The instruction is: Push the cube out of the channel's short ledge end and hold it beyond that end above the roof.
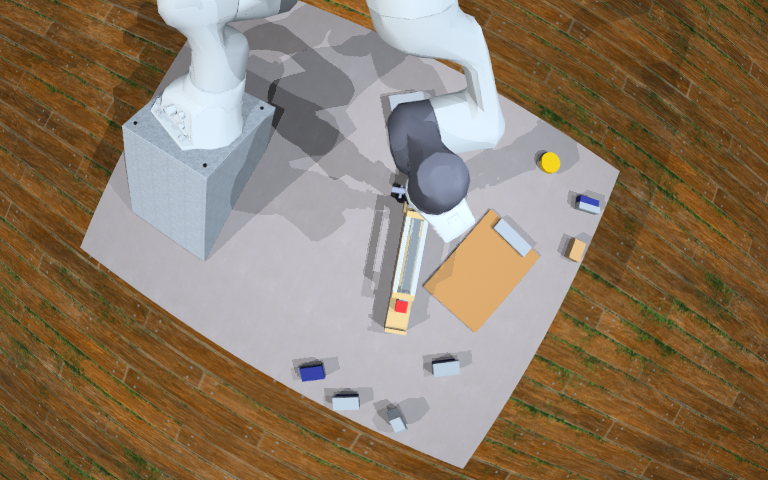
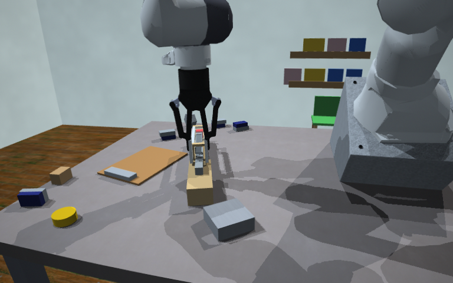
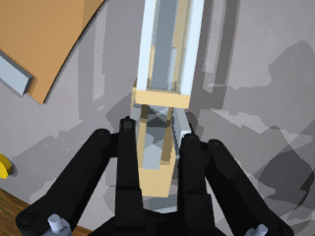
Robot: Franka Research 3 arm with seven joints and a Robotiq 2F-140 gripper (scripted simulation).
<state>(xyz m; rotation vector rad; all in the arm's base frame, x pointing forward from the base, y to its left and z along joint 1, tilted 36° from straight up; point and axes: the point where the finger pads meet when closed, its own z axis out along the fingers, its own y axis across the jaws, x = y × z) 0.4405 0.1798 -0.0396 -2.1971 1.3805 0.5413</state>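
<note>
My hand is 20 cm to the left of the red cube, 9 cm short of it and 3 cm above it. Also, from my hand: tan block: 37 cm ahead, 14 cm to the left, 7 cm below; then grey block: 17 cm to the left, 14 cm behind, 7 cm below; then yellow disc: 28 cm to the left, 20 cm ahead, 7 cm below.
</note>
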